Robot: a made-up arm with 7 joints.
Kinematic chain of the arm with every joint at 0, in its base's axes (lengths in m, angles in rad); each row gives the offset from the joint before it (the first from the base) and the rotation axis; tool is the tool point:
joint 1: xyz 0 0 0.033 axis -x
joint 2: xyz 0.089 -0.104 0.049 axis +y
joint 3: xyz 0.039 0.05 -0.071 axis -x
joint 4: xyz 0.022 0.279 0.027 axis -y
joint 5: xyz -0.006 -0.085 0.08 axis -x
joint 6: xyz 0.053 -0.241 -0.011 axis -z
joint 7: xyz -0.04 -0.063 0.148 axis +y
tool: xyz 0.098 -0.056 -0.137
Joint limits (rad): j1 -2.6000..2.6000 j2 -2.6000..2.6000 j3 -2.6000..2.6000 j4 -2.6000..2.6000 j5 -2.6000..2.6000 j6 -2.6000..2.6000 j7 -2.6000..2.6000
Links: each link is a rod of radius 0.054 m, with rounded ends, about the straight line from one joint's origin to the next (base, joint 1, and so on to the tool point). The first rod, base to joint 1, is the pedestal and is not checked.
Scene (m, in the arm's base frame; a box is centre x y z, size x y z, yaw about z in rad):
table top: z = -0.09
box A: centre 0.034 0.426 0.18 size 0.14 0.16 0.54 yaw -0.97
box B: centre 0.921 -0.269 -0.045 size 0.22 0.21 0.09 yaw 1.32
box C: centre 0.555 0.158 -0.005 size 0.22 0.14 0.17 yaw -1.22
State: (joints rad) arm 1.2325 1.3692 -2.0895 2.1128 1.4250 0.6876 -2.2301
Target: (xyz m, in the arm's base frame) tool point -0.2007 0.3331 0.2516
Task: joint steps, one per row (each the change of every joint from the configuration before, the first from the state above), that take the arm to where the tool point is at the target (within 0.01 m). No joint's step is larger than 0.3 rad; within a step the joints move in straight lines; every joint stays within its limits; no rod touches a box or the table.
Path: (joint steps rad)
1: -0.2567 -0.1070 -0.0481 -0.2403 -0.0586 -0.1963 0.1532
2: -0.2566 -0.1069 -0.0480 -0.2403 -0.0585 -0.1963 0.1532
3: -0.2567 -0.1070 -0.0481 -0.2404 -0.0586 -0.1963 0.1532
4: 0.2832 -0.1316 0.0778 0.2098 -0.2966 0.2734 -0.1174
5: 0.2832 -0.1317 0.0778 0.2097 -0.2965 0.2733 -0.1175

